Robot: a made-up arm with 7 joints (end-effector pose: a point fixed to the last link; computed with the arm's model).
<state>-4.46 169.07 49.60 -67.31 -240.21 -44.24 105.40</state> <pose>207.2 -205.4 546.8 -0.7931 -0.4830 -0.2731 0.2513</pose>
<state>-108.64 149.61 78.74 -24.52 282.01 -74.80 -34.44</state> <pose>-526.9 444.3 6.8 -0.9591 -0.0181 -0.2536 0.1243</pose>
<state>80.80 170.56 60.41 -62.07 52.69 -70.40 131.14</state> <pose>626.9 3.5 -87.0 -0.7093 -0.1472 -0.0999 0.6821</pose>
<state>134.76 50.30 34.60 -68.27 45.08 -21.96 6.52</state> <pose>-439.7 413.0 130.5 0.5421 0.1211 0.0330 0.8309</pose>
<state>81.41 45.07 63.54 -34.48 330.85 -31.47 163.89</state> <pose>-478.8 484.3 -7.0 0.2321 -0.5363 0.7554 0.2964</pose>
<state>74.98 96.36 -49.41 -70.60 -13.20 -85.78 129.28</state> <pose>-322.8 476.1 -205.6 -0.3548 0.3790 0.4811 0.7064</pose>
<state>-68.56 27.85 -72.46 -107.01 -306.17 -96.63 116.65</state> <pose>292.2 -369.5 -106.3 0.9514 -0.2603 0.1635 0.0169</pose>
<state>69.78 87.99 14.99 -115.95 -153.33 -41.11 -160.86</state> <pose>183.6 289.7 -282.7 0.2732 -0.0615 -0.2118 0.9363</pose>
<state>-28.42 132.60 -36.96 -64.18 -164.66 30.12 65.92</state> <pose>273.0 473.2 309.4 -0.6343 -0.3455 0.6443 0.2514</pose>
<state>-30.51 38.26 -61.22 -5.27 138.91 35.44 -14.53</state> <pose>343.8 381.1 -462.3 -0.1113 -0.1704 0.4370 0.8761</pose>
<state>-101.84 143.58 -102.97 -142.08 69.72 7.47 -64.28</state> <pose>276.5 158.7 41.0 0.4258 -0.4852 -0.6349 0.4246</pose>
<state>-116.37 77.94 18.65 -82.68 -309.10 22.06 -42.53</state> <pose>-104.3 233.9 513.9 -0.3254 0.9368 -0.0282 0.1257</pose>
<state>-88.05 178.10 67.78 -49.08 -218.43 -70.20 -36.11</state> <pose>-643.9 -90.6 114.1 0.2711 0.4376 -0.0048 0.8573</pose>
